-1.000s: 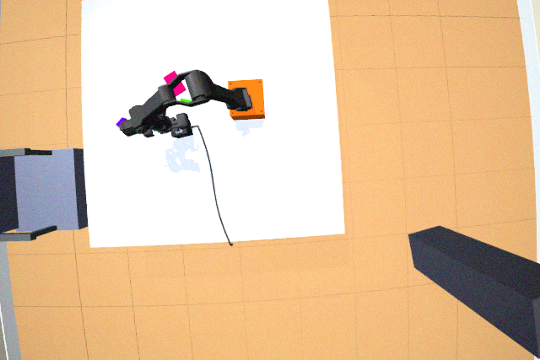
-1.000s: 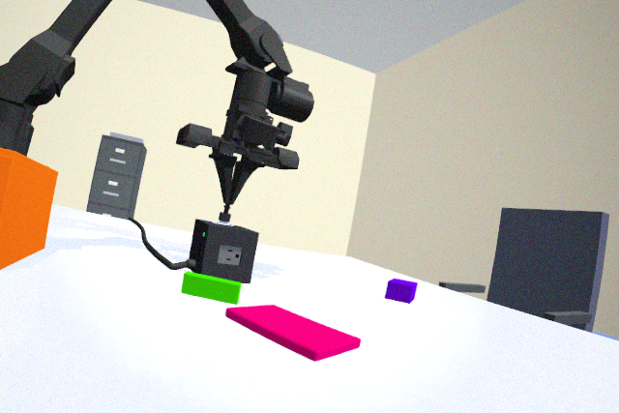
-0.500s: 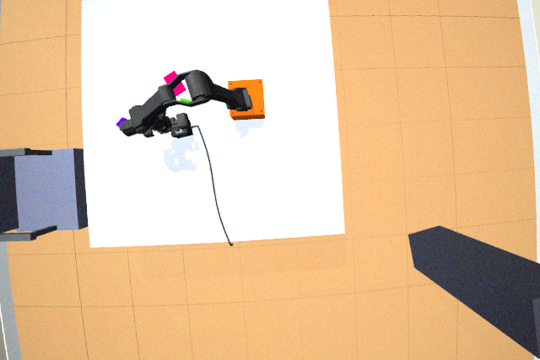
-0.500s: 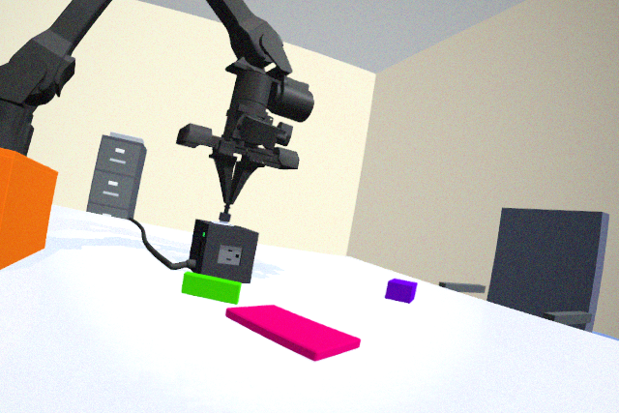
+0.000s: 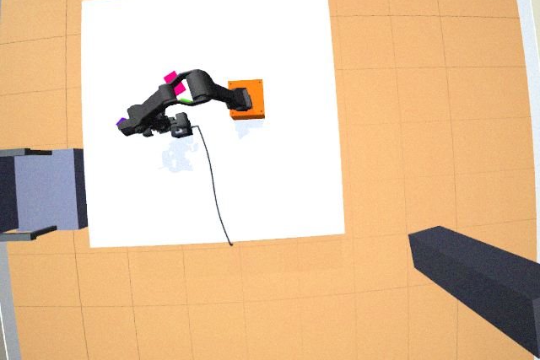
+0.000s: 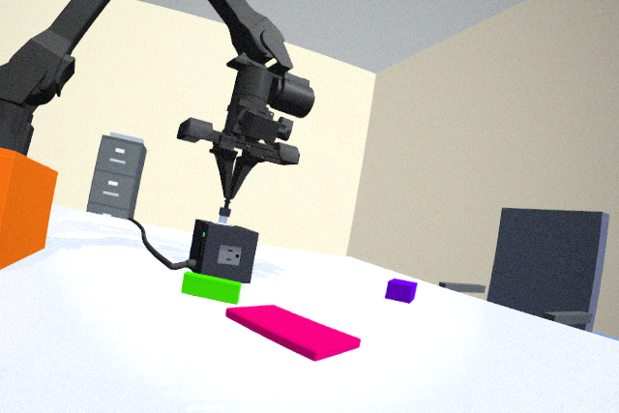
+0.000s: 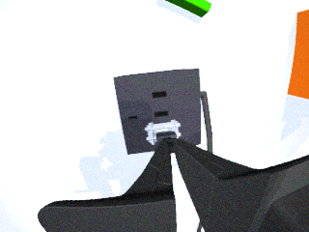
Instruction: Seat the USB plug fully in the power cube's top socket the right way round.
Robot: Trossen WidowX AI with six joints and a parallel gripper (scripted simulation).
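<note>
Now: gripper tip 5 cm above the USB socket and 1 cm to the right of it. Also, from my gripper tip: USB plug (2 cm below); flat pink slab (24 cm to the right, 11 cm below); green block (14 cm to the right, 10 cm below, 5 cm behind).
</note>
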